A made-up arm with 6 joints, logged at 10 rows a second.
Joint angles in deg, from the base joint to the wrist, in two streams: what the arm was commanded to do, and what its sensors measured. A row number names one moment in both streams.
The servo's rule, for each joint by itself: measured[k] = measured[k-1] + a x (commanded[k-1-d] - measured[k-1]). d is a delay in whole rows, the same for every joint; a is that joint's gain. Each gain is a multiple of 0.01, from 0.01 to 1. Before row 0 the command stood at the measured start. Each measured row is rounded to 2 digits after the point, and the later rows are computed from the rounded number. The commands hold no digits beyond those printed.
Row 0, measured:
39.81, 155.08, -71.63, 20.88, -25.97, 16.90
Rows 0 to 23, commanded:
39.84, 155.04, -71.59, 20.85, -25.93, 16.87
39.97, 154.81, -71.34, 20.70, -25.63, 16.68
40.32, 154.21, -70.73, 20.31, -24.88, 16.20
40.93, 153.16, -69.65, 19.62, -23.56, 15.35
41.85, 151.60, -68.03, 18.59, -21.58, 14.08
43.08, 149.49, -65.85, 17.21, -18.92, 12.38
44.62, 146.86, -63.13, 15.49, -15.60, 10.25
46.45, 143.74, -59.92, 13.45, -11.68, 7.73
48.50, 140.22, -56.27, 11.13, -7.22, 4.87
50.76, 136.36, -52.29, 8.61, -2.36, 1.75
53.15, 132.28, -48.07, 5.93, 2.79, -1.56
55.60, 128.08, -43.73, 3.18, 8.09, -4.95
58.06, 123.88, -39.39, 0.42, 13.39, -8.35
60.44, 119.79, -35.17, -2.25, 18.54, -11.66
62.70, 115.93, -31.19, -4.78, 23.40, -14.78
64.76, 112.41, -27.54, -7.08, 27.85, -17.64
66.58, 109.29, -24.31, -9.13, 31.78, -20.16
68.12, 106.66, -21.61, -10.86, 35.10, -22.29
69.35, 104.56, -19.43, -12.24, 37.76, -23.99
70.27, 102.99, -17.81, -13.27, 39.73, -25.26
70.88, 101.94, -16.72, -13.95, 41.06, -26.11
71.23, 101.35, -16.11, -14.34, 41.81, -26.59
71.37, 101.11, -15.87, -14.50, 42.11, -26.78
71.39, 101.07, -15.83, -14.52, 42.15, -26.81
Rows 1 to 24, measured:
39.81, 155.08, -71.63, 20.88, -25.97, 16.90
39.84, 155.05, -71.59, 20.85, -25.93, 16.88
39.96, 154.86, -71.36, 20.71, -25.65, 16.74
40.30, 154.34, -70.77, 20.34, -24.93, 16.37
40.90, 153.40, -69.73, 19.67, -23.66, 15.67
41.80, 151.96, -68.15, 18.67, -21.73, 14.57
43.02, 149.98, -66.01, 17.31, -19.12, 13.06
44.54, 147.48, -63.33, 15.62, -15.85, 11.12
46.35, 144.49, -60.16, 13.60, -11.97, 8.78
48.39, 141.07, -56.54, 11.30, -7.55, 6.08
50.64, 137.30, -52.59, 8.80, -2.72, 3.09
53.02, 133.28, -48.39, 6.13, 2.40, -0.12
55.47, 129.12, -44.06, 3.39, 7.69, -3.45
57.93, 124.93, -39.72, 0.63, 12.99, -6.83
60.31, 120.82, -35.49, -2.05, 18.15, -10.16
62.58, 116.91, -31.49, -4.59, 23.03, -13.35
64.65, 113.31, -27.82, -6.91, 27.51, -16.31
66.48, 110.09, -24.56, -8.97, 31.48, -18.97
68.04, 107.35, -21.82, -10.73, 34.85, -21.26
69.28, 105.12, -19.60, -12.13, 37.56, -23.14
70.22, 103.42, -17.94, -13.19, 39.58, -24.60
70.85, 102.24, -16.81, -13.90, 40.96, -25.64
71.21, 101.53, -16.16, -14.31, 41.75, -26.30
71.36, 101.19, -15.89, -14.49, 42.08, -26.63
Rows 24 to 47, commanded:
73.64, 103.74, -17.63, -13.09, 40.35, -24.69
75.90, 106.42, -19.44, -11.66, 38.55, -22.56
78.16, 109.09, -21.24, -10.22, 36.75, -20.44
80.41, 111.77, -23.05, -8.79, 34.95, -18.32
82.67, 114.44, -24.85, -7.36, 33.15, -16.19
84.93, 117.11, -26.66, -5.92, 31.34, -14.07
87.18, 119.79, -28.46, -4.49, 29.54, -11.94
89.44, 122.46, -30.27, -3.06, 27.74, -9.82
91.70, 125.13, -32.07, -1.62, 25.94, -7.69
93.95, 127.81, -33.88, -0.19, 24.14, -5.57
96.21, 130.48, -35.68, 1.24, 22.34, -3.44
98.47, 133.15, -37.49, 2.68, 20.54, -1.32
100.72, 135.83, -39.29, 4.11, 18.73, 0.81
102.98, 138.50, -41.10, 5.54, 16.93, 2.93
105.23, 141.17, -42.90, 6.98, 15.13, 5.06
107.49, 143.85, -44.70, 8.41, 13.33, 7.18
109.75, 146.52, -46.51, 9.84, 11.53, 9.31
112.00, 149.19, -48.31, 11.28, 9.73, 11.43
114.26, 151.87, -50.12, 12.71, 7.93, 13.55
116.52, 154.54, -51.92, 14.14, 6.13, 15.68
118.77, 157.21, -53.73, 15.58, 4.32, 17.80
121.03, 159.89, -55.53, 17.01, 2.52, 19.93
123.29, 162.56, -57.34, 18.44, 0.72, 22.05
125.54, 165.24, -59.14, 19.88, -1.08, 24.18
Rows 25 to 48, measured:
71.39, 101.09, -15.83, -14.52, 42.15, -26.75
73.53, 103.21, -17.50, -13.19, 40.48, -25.33
75.78, 105.78, -19.30, -11.77, 38.69, -23.42
78.04, 108.43, -21.10, -10.33, 36.89, -21.36
80.29, 111.10, -22.91, -8.90, 35.09, -19.26
82.55, 113.77, -24.71, -7.47, 33.29, -17.14
84.81, 116.44, -26.52, -6.03, 31.48, -15.02
87.06, 119.12, -28.32, -4.60, 29.68, -12.89
89.32, 121.79, -30.13, -3.17, 27.88, -10.77
91.58, 124.46, -31.93, -1.73, 26.08, -8.64
93.83, 127.14, -33.74, -0.30, 24.28, -6.52
96.09, 129.81, -35.54, 1.13, 22.48, -4.39
98.35, 132.48, -37.35, 2.57, 20.68, -2.27
100.60, 135.16, -39.15, 4.00, 18.87, -0.14
102.86, 137.83, -40.96, 5.43, 17.07, 1.98
105.11, 140.50, -42.76, 6.87, 15.27, 4.11
107.37, 143.18, -44.56, 8.30, 13.47, 6.23
109.63, 145.85, -46.37, 9.73, 11.67, 8.36
111.88, 148.52, -48.17, 11.17, 9.87, 10.48
114.14, 151.20, -49.98, 12.60, 8.07, 12.60
116.40, 153.87, -51.78, 14.03, 6.27, 14.73
118.65, 156.54, -53.59, 15.47, 4.46, 16.85
120.91, 159.22, -55.39, 16.90, 2.66, 18.98
123.17, 161.89, -57.20, 18.33, 0.86, 21.10

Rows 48 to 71, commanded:
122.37, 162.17, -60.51, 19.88, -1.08, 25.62
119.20, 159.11, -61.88, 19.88, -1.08, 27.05
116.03, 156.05, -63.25, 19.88, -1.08, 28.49
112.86, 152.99, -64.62, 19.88, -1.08, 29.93
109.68, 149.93, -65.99, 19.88, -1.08, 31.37
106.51, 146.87, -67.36, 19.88, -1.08, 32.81
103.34, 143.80, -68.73, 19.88, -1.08, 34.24
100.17, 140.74, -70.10, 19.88, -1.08, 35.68
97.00, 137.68, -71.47, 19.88, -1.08, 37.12
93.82, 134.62, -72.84, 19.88, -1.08, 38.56
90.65, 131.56, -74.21, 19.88, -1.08, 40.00
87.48, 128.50, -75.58, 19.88, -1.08, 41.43
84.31, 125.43, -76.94, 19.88, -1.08, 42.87
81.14, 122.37, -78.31, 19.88, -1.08, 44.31
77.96, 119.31, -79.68, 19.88, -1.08, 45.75
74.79, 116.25, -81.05, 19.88, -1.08, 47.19
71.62, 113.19, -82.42, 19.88, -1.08, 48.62
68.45, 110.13, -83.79, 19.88, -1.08, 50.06
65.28, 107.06, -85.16, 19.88, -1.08, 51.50
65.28, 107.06, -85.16, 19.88, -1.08, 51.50
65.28, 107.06, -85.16, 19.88, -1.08, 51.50
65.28, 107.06, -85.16, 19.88, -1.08, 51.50
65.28, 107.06, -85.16, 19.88, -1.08, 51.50
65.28, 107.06, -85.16, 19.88, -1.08, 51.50
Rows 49 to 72, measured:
125.42, 164.57, -59.00, 19.77, -0.94, 23.23
122.52, 162.65, -60.40, 19.87, -1.07, 24.88
119.37, 159.82, -61.78, 19.88, -1.08, 26.38
116.20, 156.80, -63.15, 19.88, -1.08, 27.84
113.03, 153.75, -64.52, 19.88, -1.08, 29.28
109.85, 150.69, -65.89, 19.88, -1.08, 30.72
106.68, 147.63, -67.26, 19.88, -1.08, 32.16
103.51, 144.57, -68.63, 19.88, -1.08, 33.60
100.34, 141.51, -70.00, 19.88, -1.08, 35.04
97.17, 138.45, -71.37, 19.88, -1.08, 36.48
93.99, 135.39, -72.74, 19.88, -1.08, 37.92
90.82, 132.33, -74.11, 19.88, -1.08, 39.36
87.65, 129.27, -75.48, 19.88, -1.08, 40.79
84.48, 126.20, -76.84, 19.88, -1.08, 42.23
81.31, 123.14, -78.21, 19.88, -1.08, 43.67
78.13, 120.08, -79.58, 19.88, -1.08, 45.11
74.96, 117.02, -80.95, 19.88, -1.08, 46.55
71.79, 113.96, -82.32, 19.88, -1.08, 47.98
68.62, 110.90, -83.69, 19.88, -1.08, 49.42
65.45, 107.83, -85.06, 19.88, -1.08, 50.86
65.29, 107.21, -85.15, 19.88, -1.08, 51.30
65.28, 107.09, -85.16, 19.88, -1.08, 51.44
65.28, 107.07, -85.16, 19.88, -1.08, 51.48
65.28, 107.06, -85.16, 19.88, -1.08, 51.49

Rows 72 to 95, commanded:
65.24, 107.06, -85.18, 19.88, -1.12, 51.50
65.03, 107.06, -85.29, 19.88, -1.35, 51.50
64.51, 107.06, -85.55, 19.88, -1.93, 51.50
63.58, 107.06, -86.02, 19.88, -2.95, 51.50
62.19, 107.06, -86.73, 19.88, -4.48, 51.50
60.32, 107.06, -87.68, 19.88, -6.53, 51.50
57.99, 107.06, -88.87, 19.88, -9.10, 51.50
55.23, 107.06, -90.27, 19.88, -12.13, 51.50
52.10, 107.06, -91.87, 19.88, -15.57, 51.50
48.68, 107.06, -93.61, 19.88, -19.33, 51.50
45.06, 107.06, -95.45, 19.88, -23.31, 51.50
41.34, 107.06, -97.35, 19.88, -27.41, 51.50
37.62, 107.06, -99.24, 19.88, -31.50, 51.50
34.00, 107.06, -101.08, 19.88, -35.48, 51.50
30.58, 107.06, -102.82, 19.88, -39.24, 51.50
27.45, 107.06, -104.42, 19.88, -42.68, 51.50
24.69, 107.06, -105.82, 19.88, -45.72, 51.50
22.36, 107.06, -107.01, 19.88, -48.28, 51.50
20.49, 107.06, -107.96, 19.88, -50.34, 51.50
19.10, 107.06, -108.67, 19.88, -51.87, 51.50
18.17, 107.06, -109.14, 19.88, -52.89, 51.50
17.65, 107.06, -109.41, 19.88, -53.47, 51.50
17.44, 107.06, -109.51, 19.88, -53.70, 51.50
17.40, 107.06, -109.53, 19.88, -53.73, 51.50
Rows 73 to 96, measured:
65.28, 107.06, -85.16, 19.88, -1.08, 51.50
65.24, 107.06, -85.18, 19.88, -1.12, 51.50
65.04, 107.06, -85.28, 19.88, -1.33, 51.50
64.54, 107.06, -85.53, 19.88, -1.89, 51.50
63.63, 107.06, -85.99, 19.88, -2.88, 51.50
62.26, 107.06, -86.68, 19.88, -4.37, 51.50
60.42, 107.06, -87.61, 19.88, -6.38, 51.50
58.11, 107.06, -88.78, 19.88, -8.91, 51.50
55.37, 107.06, -90.17, 19.88, -11.90, 51.50
52.26, 107.06, -91.75, 19.88, -15.31, 51.50
48.86, 107.06, -93.48, 19.88, -19.05, 51.50
45.25, 107.06, -95.31, 19.88, -23.01, 51.50
41.54, 107.06, -97.21, 19.88, -27.10, 51.50
37.82, 107.06, -99.10, 19.88, -31.19, 51.50
34.19, 107.06, -100.94, 19.88, -35.18, 51.50
30.76, 107.06, -102.69, 19.88, -38.96, 51.50
27.62, 107.06, -104.30, 19.88, -42.42, 51.50
24.84, 107.06, -105.71, 19.88, -45.49, 51.50
22.48, 107.06, -106.92, 19.88, -48.08, 51.50
20.59, 107.06, -107.89, 19.88, -50.18, 51.50
19.17, 107.06, -108.62, 19.88, -51.75, 51.50
18.22, 107.06, -109.10, 19.88, -52.81, 51.50
17.68, 107.06, -109.39, 19.88, -53.42, 51.50
17.45, 107.06, -109.50, 19.88, -53.68, 51.50

